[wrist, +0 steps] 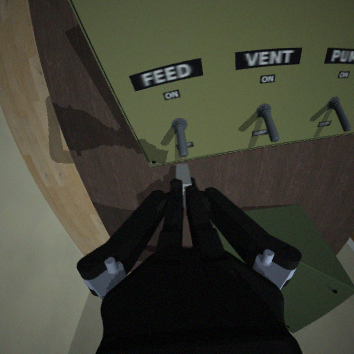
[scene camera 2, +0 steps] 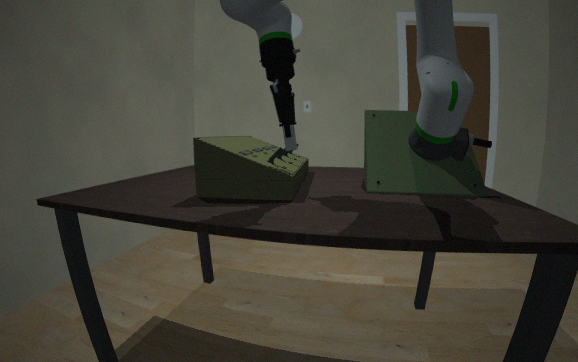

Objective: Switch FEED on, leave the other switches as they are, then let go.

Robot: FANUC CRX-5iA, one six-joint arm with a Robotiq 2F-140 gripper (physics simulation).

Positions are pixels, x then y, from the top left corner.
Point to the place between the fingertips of my gripper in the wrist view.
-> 181, 172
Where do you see an olive switch box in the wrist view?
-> At 215, 75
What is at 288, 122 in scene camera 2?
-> My gripper.
